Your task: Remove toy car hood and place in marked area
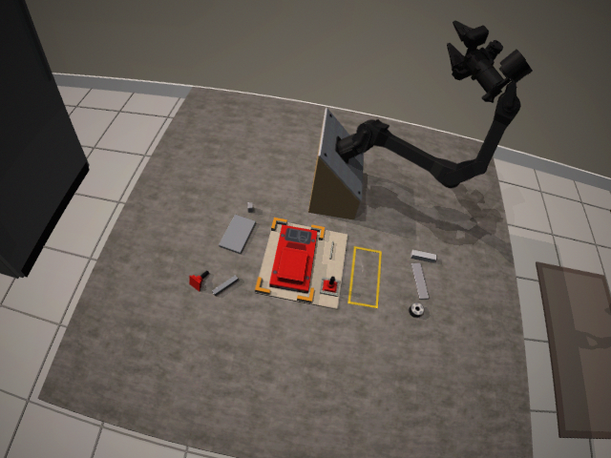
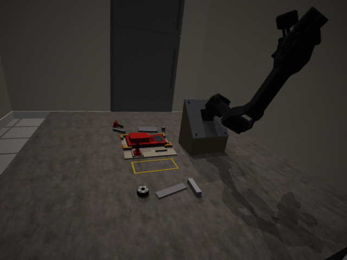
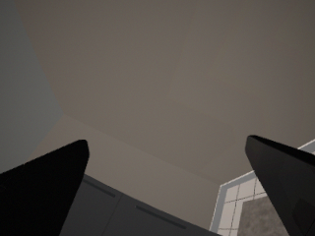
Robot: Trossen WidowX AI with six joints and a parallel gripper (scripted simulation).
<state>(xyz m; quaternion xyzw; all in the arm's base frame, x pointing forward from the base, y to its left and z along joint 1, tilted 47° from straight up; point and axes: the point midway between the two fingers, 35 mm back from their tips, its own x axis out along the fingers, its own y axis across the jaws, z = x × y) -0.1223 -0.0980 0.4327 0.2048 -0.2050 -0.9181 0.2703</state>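
My gripper tip is 52 cm above the red hood, 49 cm short of it and 31 cm to the left of it. Round my gripper tip: small wheel (55 cm below, 54 cm ahead, 5 cm to the left).
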